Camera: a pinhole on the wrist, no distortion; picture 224 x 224 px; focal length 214.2 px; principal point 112.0 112.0 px. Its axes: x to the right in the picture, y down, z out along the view. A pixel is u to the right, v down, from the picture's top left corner.
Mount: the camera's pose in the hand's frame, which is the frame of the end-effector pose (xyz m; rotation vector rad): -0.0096 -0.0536 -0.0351 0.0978 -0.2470 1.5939
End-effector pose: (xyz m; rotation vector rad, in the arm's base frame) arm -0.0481 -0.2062 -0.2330 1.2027 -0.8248 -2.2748
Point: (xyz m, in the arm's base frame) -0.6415 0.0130 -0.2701
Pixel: 87 17
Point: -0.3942 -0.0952 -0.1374
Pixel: 161 53
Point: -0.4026 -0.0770 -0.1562
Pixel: 146 52
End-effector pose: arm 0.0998 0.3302 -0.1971 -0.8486 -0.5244 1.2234
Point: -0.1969 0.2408 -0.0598
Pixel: outside the picture
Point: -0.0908 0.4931 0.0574
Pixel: 147 38
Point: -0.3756 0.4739 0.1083
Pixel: 201 94
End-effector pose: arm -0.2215 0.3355 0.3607 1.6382 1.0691 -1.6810
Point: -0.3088 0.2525 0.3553
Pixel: 199 70
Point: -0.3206 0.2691 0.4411
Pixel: 151 194
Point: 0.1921 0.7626 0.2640
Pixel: behind the camera
